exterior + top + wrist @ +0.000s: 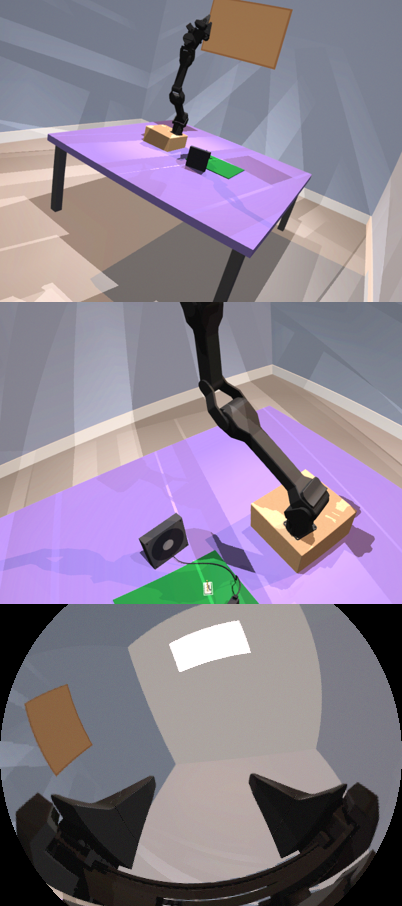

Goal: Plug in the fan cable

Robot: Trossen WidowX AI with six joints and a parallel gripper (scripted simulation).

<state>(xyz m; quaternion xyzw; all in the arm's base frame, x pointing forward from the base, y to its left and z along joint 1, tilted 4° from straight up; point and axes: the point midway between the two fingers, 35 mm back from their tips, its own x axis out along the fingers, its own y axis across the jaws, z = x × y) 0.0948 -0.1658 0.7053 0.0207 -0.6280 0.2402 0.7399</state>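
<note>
My gripper tip is now 100 mm short of the fan plug, 200 mm to the right of it and 800 mm above it. Also, from my gripper tip: green board (200 mm ahead, 150 mm to the left, 840 mm below); black fan (170 mm ahead, 20 mm to the right, 770 mm below).
</note>
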